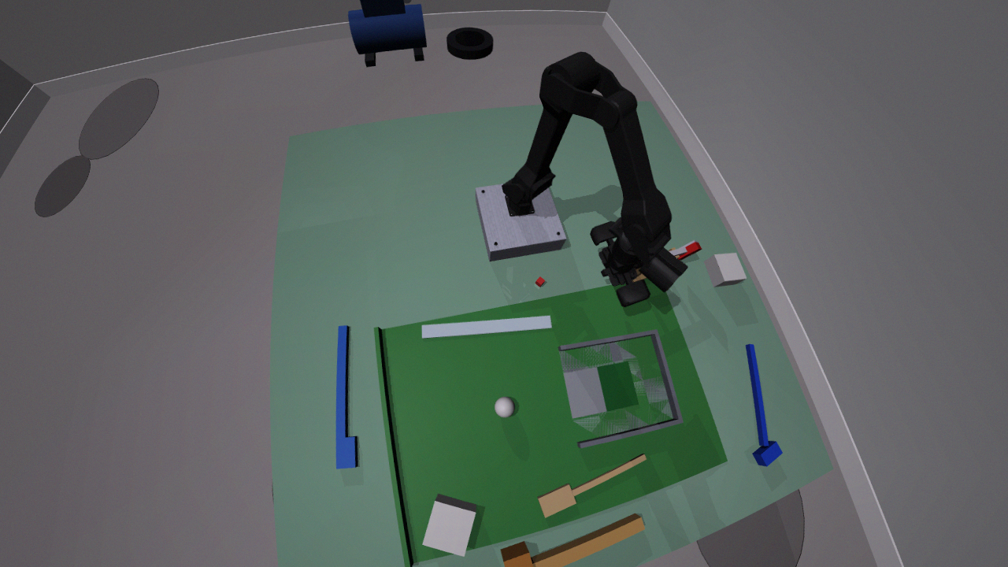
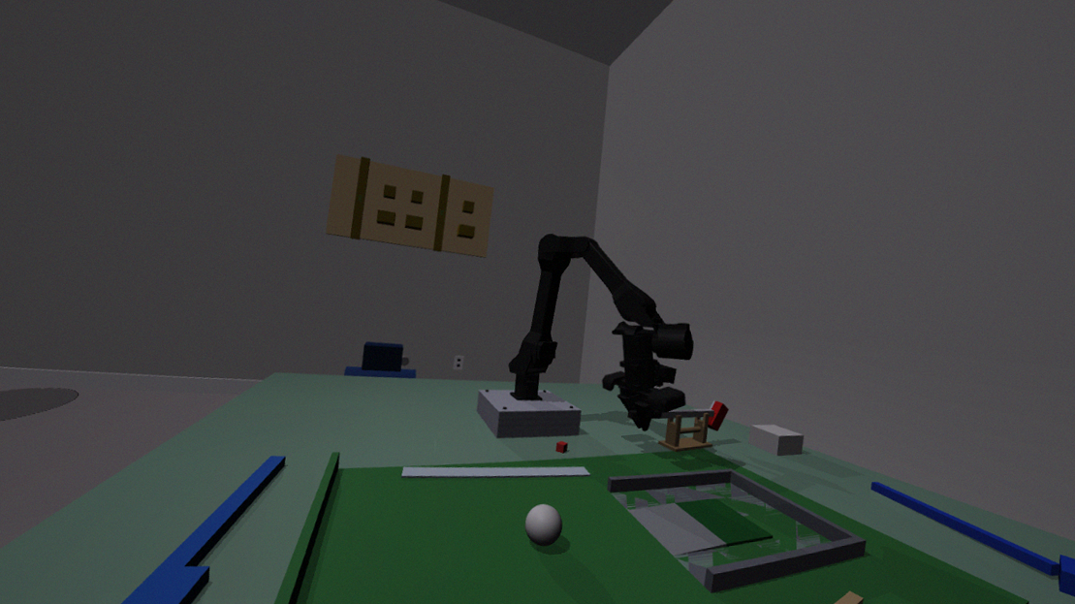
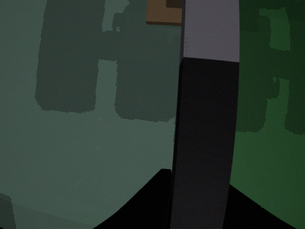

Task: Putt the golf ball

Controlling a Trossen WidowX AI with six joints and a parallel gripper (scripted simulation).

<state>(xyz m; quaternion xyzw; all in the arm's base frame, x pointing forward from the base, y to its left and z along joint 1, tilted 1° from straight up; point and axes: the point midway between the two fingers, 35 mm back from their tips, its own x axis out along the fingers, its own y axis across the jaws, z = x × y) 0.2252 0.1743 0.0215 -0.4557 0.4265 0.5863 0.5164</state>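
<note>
My gripper tip is now 20 mm past the red putter, 110 mm to the right of it and 20 mm below it. The rest, counted from my gripper tip: white golf ball (240 mm ahead, 310 mm to the right, 20 mm below); small red cube (30 mm behind, 170 mm to the right, 40 mm below); wooden stand (10 mm behind, 130 mm to the left, 10 mm below).
</note>
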